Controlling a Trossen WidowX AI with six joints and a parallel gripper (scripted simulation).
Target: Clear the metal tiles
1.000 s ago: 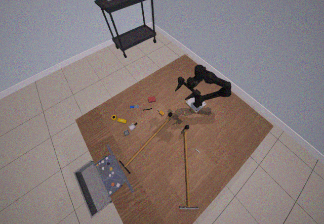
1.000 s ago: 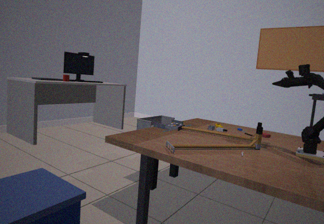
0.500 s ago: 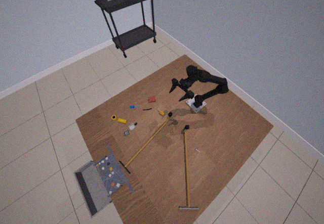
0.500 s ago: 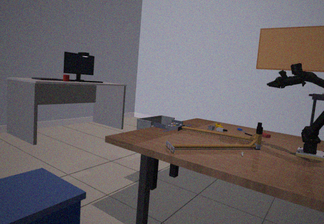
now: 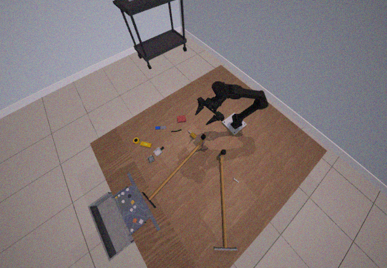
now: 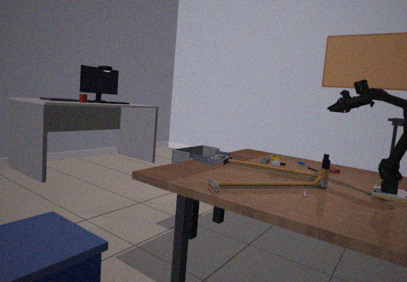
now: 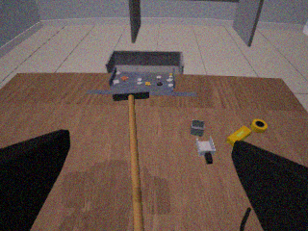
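Right now the long scraper is 250 mm ahead of my gripper tip, 80 mm to the left of it and 330 mm below it. From my gripper tip the other things lie so: black strip: 100 mm ahead, 190 mm to the right, 390 mm below; then yellow ribbed bit: 10 mm ahead, 80 mm to the right, 380 mm below; then red block: 260 mm to the right, 380 mm below.
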